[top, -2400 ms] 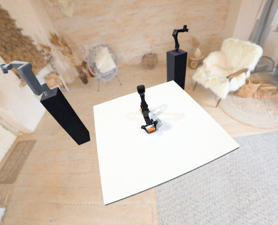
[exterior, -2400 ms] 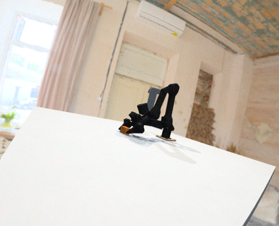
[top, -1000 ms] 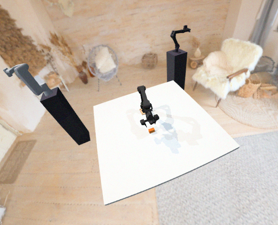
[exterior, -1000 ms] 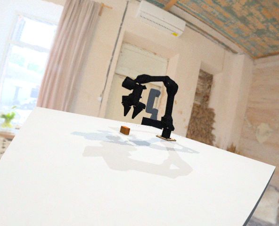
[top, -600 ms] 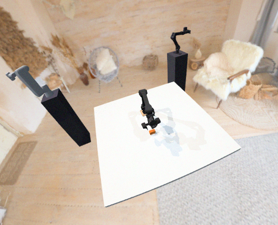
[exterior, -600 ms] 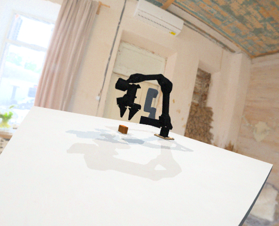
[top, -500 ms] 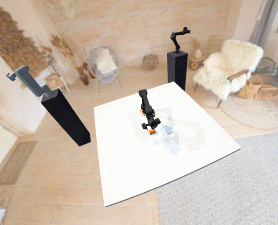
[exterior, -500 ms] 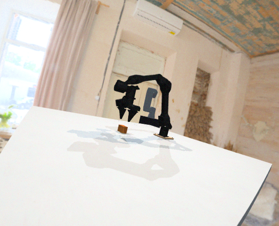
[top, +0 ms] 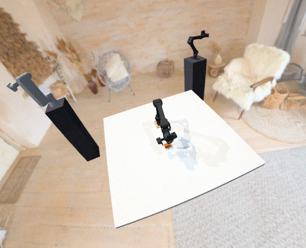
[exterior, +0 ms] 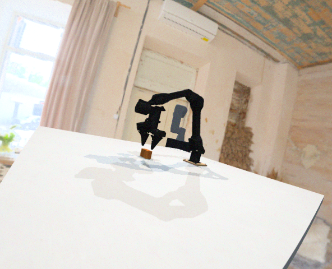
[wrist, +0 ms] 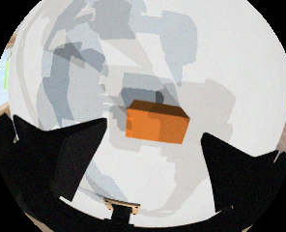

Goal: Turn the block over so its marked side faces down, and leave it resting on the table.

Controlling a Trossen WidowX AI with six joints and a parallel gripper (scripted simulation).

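The orange block lies 30 mm below my gripper tip and 10 mm behind it.
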